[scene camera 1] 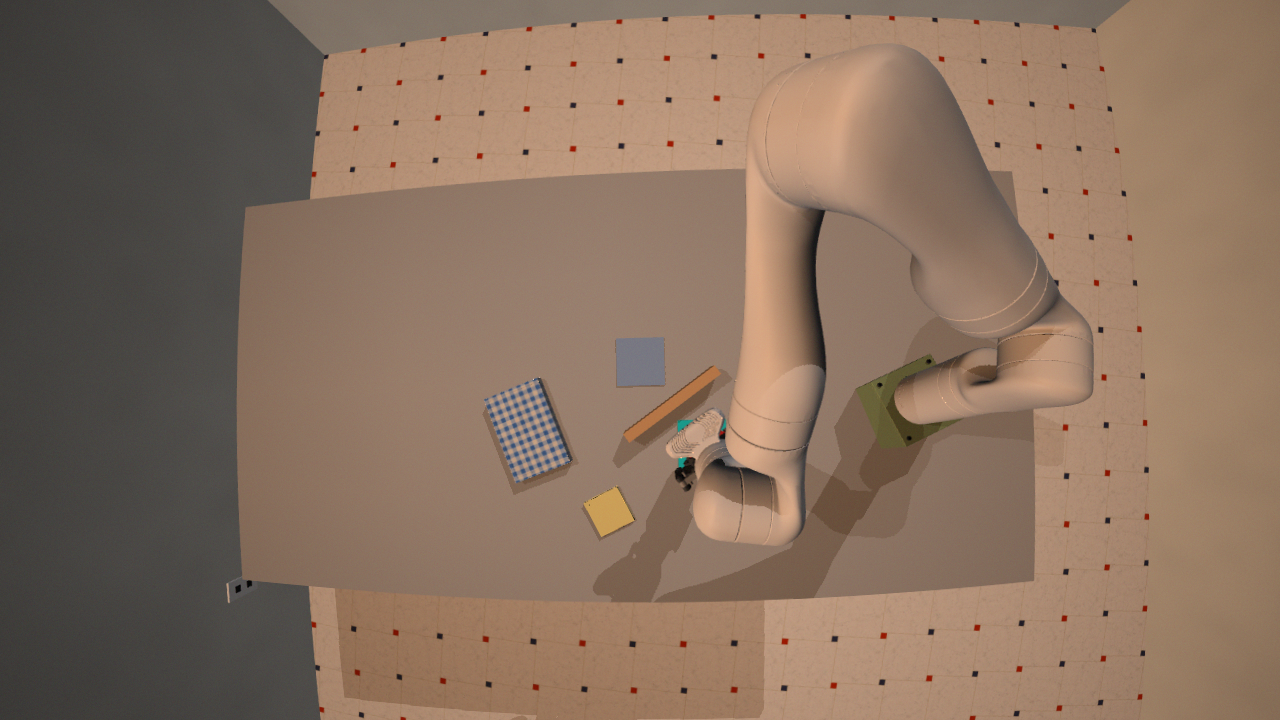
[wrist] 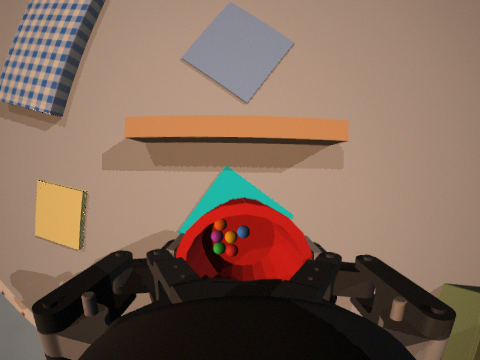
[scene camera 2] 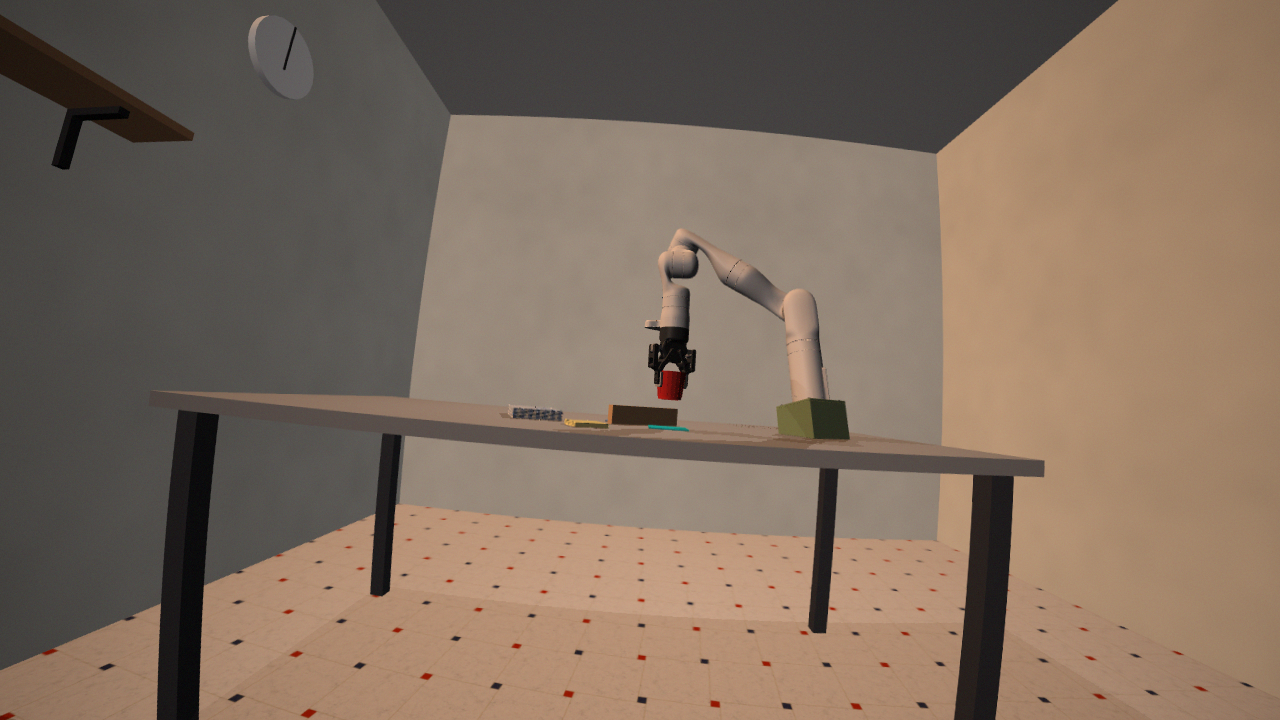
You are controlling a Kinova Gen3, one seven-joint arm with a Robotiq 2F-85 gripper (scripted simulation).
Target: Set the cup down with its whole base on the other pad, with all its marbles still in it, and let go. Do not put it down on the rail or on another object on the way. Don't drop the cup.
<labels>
The same spot on an orange rail: [wrist: 189, 128] is [scene camera 1: 654, 418].
</labels>
